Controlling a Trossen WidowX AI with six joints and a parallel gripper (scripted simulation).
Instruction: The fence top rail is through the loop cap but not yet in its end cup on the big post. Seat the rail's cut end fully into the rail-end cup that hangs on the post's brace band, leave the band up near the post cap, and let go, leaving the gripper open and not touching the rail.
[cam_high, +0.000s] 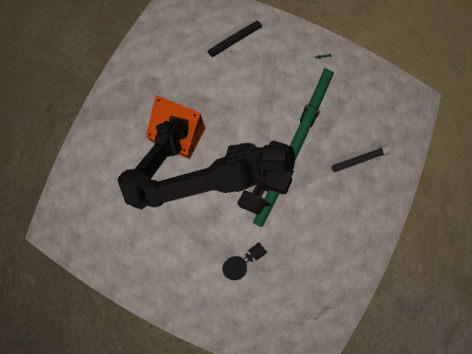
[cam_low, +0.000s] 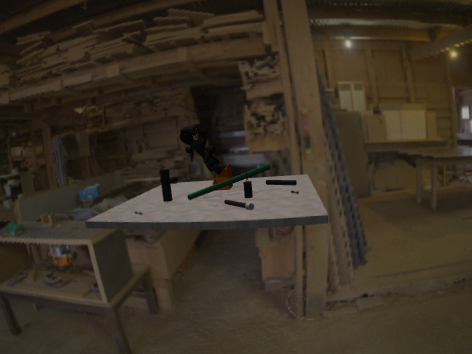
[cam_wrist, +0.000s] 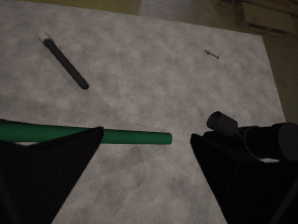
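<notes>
Now: gripper tip 18 cm to the left of the black rail-end cup and 10 cm above it. Also, from my gripper tip: short post 29 cm to the left, 13 cm below, 4 cm ahead; then green screw 58 cm to the left, 23 cm below, 4 cm ahead; then black bar 53 cm to the left, 30 cm behind, 22 cm below.
</notes>
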